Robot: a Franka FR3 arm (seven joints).
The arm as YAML. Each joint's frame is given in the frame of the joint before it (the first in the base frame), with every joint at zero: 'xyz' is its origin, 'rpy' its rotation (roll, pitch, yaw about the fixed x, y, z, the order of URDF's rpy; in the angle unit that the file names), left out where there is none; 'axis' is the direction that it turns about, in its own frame. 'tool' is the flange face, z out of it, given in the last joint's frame.
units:
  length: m
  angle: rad
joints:
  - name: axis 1
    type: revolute
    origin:
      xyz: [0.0, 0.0, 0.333]
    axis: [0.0, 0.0, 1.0]
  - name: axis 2
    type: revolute
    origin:
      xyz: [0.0, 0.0, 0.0]
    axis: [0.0, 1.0, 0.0]
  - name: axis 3
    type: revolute
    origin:
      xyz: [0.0, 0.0, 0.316]
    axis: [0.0, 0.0, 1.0]
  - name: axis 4
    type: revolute
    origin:
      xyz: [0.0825, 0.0, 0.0]
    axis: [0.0, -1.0, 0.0]
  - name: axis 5
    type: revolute
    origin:
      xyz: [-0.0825, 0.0, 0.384]
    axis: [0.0, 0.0, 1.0]
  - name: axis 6
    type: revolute
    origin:
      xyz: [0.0, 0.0, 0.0]
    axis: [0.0, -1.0, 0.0]
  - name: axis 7
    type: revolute
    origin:
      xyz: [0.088, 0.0, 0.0]
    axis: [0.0, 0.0, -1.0]
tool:
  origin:
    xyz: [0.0, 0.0, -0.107]
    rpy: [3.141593, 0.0, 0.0]
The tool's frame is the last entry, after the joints.
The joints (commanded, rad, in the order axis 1, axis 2, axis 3, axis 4, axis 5, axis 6, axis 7), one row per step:
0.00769, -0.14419, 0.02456, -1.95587, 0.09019, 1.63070, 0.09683
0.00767, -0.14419, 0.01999, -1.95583, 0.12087, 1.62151, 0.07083
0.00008, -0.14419, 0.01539, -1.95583, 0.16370, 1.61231, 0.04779
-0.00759, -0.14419, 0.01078, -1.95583, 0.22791, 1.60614, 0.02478
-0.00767, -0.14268, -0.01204, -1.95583, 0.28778, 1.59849, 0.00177
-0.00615, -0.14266, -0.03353, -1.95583, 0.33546, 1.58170, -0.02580
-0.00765, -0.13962, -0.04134, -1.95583, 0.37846, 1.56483, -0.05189
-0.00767, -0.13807, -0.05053, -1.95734, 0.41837, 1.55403, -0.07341
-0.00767, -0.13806, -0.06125, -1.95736, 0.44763, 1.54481, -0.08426
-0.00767, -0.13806, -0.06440, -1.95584, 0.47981, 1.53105, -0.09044
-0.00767, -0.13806, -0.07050, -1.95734, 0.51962, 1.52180, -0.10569
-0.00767, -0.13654, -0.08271, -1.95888, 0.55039, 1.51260, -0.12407
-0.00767, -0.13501, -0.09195, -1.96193, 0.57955, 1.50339, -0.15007
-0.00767, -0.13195, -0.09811, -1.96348, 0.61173, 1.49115, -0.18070
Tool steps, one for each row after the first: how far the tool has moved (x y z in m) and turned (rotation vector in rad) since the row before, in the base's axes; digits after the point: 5 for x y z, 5 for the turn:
-0.00101, 0.00079, -0.00027, 0.03524, 0.00746, 0.01447
-0.00076, -0.00167, 0.00002, 0.04683, 0.00687, 0.00128
-0.00020, 0.00046, 0.00087, 0.06781, 0.00221, -0.00426
0.00029, -0.00561, 0.00042, 0.06650, 0.00249, -0.01332
-0.00120, -0.00505, 0.00059, 0.05655, 0.00589, -0.00057
-0.00076, 0.00013, -0.00081, 0.05035, 0.00746, 0.00988
-0.00047, -0.00035, -0.00033, 0.04619, 0.00218, 0.00437
-0.00048, -0.00224, 0.00088, 0.03361, 0.00177, -0.00455
-0.00083, 0.00212, 0.00162, 0.03517, 0.00558, 0.00032
-0.00043, 0.00116, 0.00103, 0.04450, -0.00101, 0.00130
-0.00017, -0.00286, -0.00005, 0.03739, -0.00151, -0.00012
-0.00040, -0.00147, -0.00071, 0.03735, -0.00518, 0.00905
-0.00019, 0.00051, -0.00058, 0.04156, -0.00688, 0.01609

